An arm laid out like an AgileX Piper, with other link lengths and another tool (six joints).
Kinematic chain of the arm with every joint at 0, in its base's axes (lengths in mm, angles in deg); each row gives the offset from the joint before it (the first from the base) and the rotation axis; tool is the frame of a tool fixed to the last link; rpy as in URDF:
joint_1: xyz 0 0 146.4 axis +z
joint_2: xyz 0 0 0 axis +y
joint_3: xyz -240 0 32.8 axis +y
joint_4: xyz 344.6 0 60.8 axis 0.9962 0 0.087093
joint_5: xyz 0 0 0 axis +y
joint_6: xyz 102.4 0 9 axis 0.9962 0 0.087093
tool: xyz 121.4 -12 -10.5 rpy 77.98 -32.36 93.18
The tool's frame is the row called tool.
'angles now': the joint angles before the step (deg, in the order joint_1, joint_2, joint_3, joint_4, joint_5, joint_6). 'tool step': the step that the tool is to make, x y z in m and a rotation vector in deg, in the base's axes. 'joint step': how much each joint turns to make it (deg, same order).
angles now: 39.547 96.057 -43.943 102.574 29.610 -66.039
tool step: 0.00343 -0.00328 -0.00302 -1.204 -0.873 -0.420
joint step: 0.000 0.000 0.000 -0.334 -1.362 -0.421
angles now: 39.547 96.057 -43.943 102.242 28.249 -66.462
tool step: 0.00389 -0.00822 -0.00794 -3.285 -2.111 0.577
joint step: 0.000 0.000 0.000 -3.063 -2.491 0.002
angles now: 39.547 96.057 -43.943 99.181 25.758 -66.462
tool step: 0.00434 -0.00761 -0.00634 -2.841 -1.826 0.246
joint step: 0.000 -0.001 0.000 -2.647 -2.323 0.203
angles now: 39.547 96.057 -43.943 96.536 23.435 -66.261
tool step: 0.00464 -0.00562 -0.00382 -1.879 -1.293 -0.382
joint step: 0.001 0.001 0.000 -1.264 -1.935 -0.002
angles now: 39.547 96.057 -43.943 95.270 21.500 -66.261
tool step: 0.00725 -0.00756 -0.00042 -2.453 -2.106 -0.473
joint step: -0.001 -0.672 0.001 -3.051 -2.713 1.258
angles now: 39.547 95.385 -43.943 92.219 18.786 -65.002
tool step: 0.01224 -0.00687 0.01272 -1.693 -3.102 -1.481
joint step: -0.001 -2.409 0.000 -4.856 -3.369 3.762
